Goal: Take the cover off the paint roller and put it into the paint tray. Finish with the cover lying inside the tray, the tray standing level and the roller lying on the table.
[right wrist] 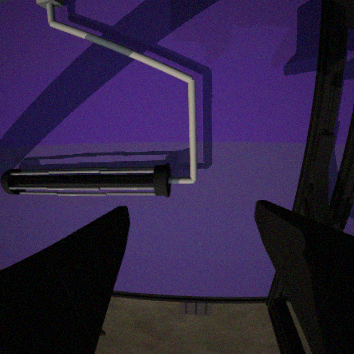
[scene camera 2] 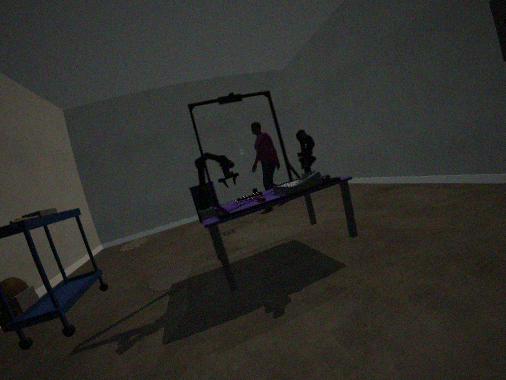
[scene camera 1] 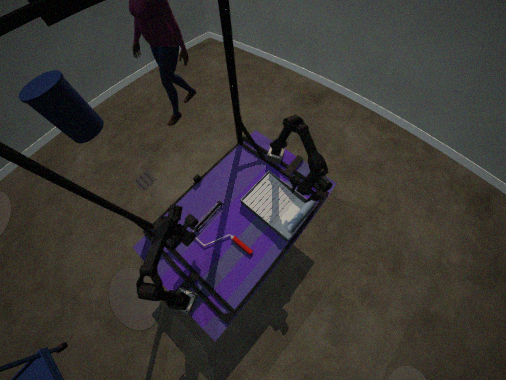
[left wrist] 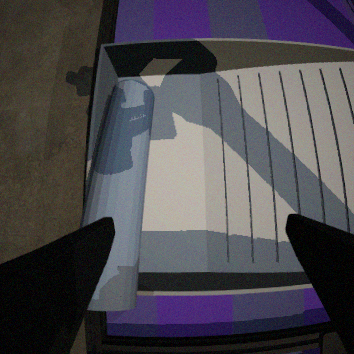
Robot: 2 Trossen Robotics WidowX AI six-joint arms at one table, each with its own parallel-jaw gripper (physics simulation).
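Seen in the pictures: left gripper, fingertip midpoint: [scene camera 2: 305,169] [scene camera 1: 298,197] [left wrist: 200,224]; right gripper, fingertip midpoint: [right wrist: 191,211] [scene camera 2: 231,186]; left arm's base at its link origin: [scene camera 2: 308,172] [scene camera 1: 276,151]; right arm's base at its link origin: [scene camera 2: 205,209] [scene camera 1: 183,300].
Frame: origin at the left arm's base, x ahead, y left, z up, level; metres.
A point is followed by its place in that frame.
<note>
The blue-grey cover [scene camera 1: 302,215] @[x 0.387, y 0.281, z -0.001 m] [left wrist: 122,200] @[x 0.351, y 0.272, z 0.004 m] is off the roller and lies along the tray's deep end. In the left wrist view its far end is inside the end wall, and its near end overlaps the near rim; whether it rests on that rim is unclear. The tray [scene camera 1: 262,200] @[x 0.356, y 0.022, z -0.054 m] [left wrist: 177,175] @[x 0.370, y 0.219, z -0.084 m] looks flat on the table, its deep end close to the edge. The roller [scene camera 1: 242,245] @[x 0.661, y 0.005, z -0.056 m] lies on the table, its bare black cage [right wrist: 85,181] @[x 0.581, y -0.269, z -0.061 m] showing. My left gripper [left wrist: 200,224] @[x 0.315, y 0.224, z 0.064 m] is open and empty above the tray. My right gripper [right wrist: 191,211] @[x 0.720, y -0.277, z 0.069 m] [scene camera 2: 230,184] @[x 0.720, y -0.277, z 0.069 m] is open and empty, raised beside the cage.
The purple table [scene camera 1: 215,190] @[x 0.382, y -0.305, z -0.088 m] has dark rails along its ends and a black gantry post [scene camera 1: 231,75] @[x -0.035, y -0.292, z 0.479 m] at its back. Floor shows just past the tray's deep end. A person [scene camera 1: 160,30] [scene camera 2: 265,150] stands behind the table. A blue cart [scene camera 2: 70,216] stands apart at the left.
</note>
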